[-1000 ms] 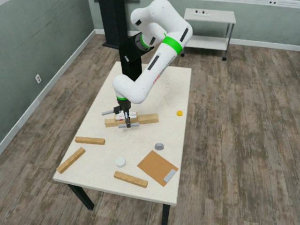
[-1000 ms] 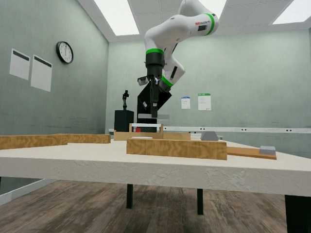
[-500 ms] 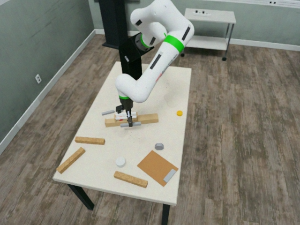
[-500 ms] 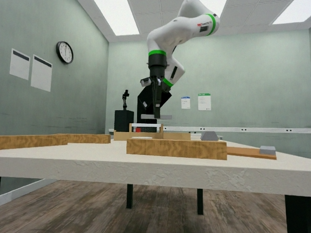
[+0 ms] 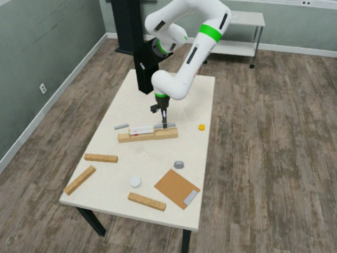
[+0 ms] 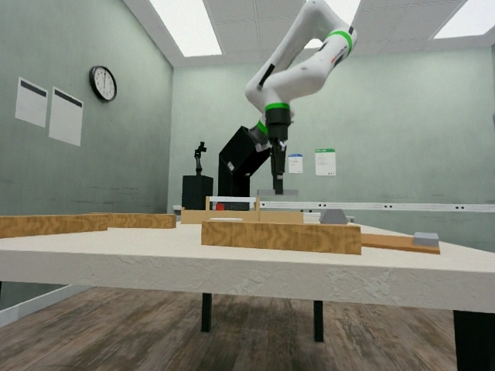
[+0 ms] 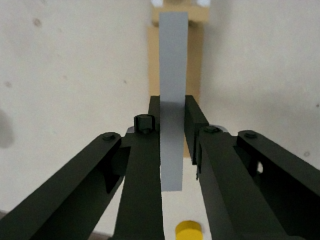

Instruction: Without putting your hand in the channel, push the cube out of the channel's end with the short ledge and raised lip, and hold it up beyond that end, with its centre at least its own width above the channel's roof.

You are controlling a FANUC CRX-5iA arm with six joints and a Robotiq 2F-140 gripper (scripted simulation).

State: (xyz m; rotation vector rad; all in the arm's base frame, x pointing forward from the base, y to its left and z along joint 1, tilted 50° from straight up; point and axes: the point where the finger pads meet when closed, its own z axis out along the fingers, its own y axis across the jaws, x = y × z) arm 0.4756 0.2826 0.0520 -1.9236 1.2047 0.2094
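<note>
My gripper is now 60 mm short of the flat grey stick, 340 mm to the left of it and 130 mm above it. From my hand the other things lie so: channel 80 mm ahead, 140 mm to the right, 80 mm below; red cube 110 mm ahead, 180 mm to the right, 80 mm below; grey hexagonal piece 200 mm ahead, 200 mm to the left, 110 mm below.
</note>
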